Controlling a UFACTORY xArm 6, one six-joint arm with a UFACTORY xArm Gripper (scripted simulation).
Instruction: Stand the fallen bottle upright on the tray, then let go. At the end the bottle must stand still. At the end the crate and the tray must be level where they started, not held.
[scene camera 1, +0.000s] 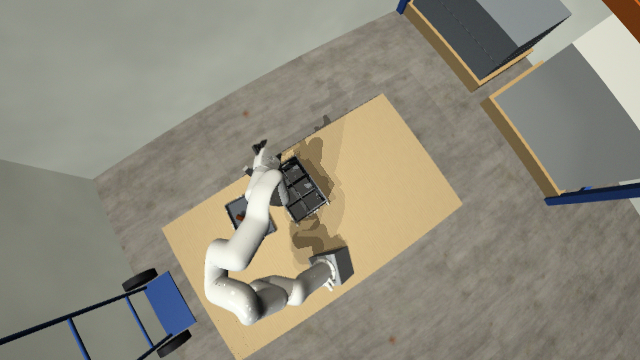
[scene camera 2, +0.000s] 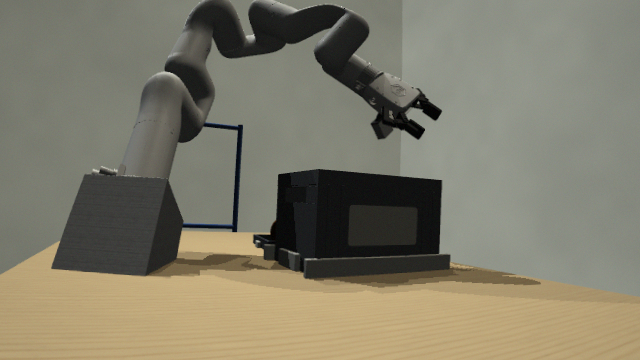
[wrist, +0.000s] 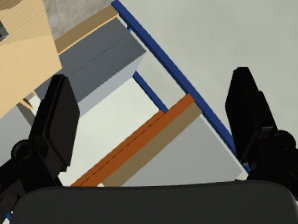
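Note:
From one view I can see my gripper (scene camera 2: 430, 125) together with a dark crate (scene camera 2: 324, 213). The crate (scene camera 1: 293, 170) is visible to me from another view too, while the wrist view gives me my gripper (wrist: 151, 88) again.

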